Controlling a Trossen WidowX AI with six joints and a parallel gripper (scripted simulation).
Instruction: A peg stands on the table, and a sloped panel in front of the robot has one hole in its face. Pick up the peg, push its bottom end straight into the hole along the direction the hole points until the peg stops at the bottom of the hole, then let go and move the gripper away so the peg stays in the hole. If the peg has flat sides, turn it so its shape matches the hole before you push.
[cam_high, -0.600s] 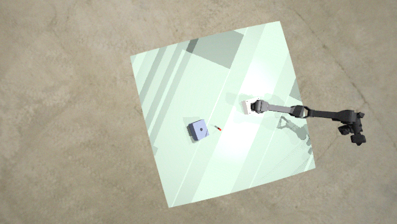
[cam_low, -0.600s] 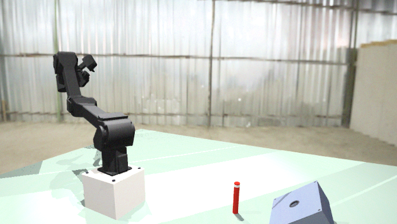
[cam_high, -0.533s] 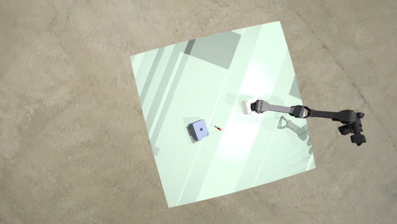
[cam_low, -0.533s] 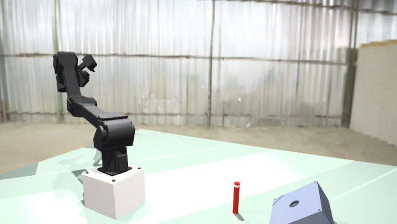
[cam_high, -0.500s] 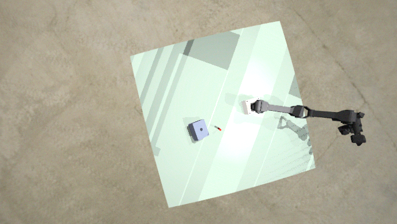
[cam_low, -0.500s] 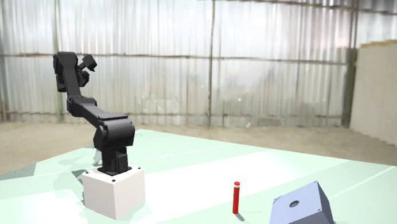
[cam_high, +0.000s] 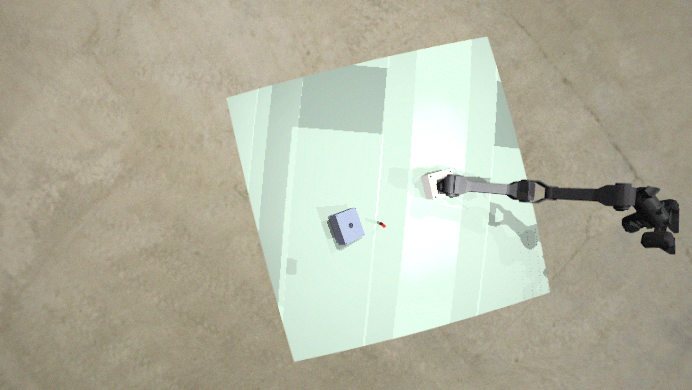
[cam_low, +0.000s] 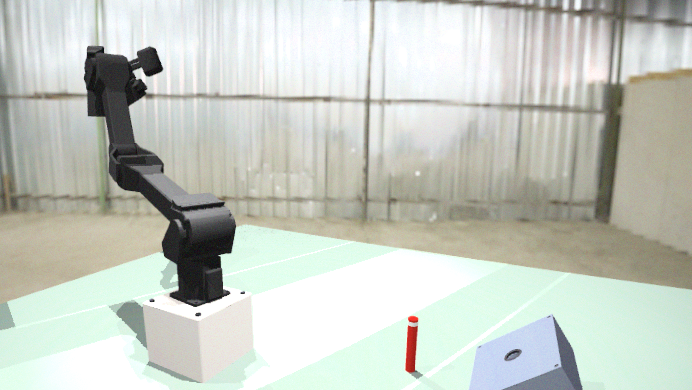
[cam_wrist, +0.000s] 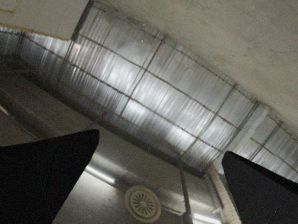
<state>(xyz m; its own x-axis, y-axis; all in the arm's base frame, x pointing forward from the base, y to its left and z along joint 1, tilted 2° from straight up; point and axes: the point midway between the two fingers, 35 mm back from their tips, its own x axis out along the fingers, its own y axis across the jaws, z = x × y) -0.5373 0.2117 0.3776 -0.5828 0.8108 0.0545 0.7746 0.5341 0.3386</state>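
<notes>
Right now my gripper tip is 84 cm short of the red round peg, 40 cm above it and 11 cm to the left of it. Also, from my gripper tip: sloped panel (99 cm ahead, 40 cm below, 12 cm to the right).
</notes>
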